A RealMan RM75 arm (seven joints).
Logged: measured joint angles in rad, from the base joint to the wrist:
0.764, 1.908, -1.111, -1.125, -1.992, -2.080, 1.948
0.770, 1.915, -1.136, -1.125, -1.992, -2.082, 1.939
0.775, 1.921, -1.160, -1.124, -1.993, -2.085, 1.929
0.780, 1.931, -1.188, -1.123, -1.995, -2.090, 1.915
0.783, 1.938, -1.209, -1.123, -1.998, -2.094, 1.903
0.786, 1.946, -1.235, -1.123, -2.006, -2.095, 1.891
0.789, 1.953, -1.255, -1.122, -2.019, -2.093, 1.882
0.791, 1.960, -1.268, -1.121, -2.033, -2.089, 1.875
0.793, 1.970, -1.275, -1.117, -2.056, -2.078, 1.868
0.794, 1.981, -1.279, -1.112, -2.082, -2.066, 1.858
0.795, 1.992, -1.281, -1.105, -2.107, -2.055, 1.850
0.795, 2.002, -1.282, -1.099, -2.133, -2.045, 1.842
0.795, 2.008, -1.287, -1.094, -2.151, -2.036, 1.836
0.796, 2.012, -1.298, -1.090, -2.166, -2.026, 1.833
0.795, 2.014, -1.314, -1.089, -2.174, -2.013, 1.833
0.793, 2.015, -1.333, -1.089, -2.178, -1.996, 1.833
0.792, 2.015, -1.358, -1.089, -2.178, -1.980, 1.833
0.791, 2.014, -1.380, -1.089, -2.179, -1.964, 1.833
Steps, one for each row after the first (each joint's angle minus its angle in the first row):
0.006, 0.007, -0.025, 0.000, 0.000, -0.002, -0.009
0.011, 0.013, -0.049, 0.001, -0.001, -0.005, -0.019
0.016, 0.023, -0.077, 0.002, -0.003, -0.010, -0.033
0.019, 0.030, -0.098, 0.002, -0.006, -0.014, -0.045
0.022, 0.038, -0.124, 0.002, -0.014, -0.015, -0.057
0.025, 0.045, -0.144, 0.003, -0.027, -0.013, -0.066
0.027, 0.052, -0.157, 0.004, -0.041, -0.009, -0.073
0.029, 0.062, -0.164, 0.008, -0.064, 0.002, -0.080
0.030, 0.073, -0.168, 0.013, -0.090, 0.014, -0.090
0.031, 0.084, -0.170, 0.020, -0.115, 0.025, -0.098
0.031, 0.094, -0.171, 0.026, -0.141, 0.035, -0.106
0.031, 0.100, -0.176, 0.031, -0.159, 0.044, -0.112
0.032, 0.104, -0.187, 0.035, -0.174, 0.054, -0.115
0.031, 0.106, -0.203, 0.036, -0.182, 0.067, -0.115
0.029, 0.107, -0.222, 0.036, -0.186, 0.084, -0.115
0.028, 0.107, -0.247, 0.036, -0.186, 0.100, -0.115
0.027, 0.106, -0.269, 0.036, -0.187, 0.116, -0.115

